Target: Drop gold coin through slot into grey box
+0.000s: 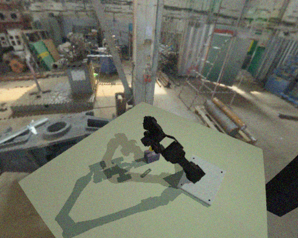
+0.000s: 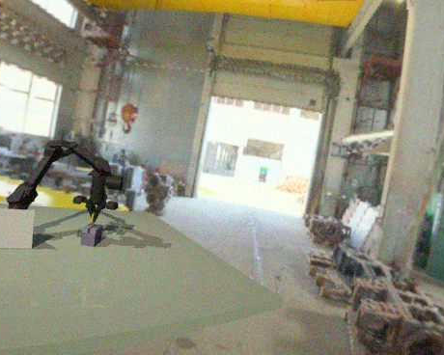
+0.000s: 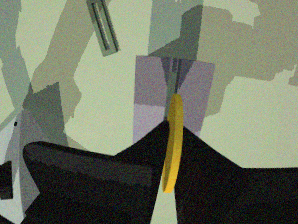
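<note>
My gripper tip is 20 mm below the gold coin.
</note>
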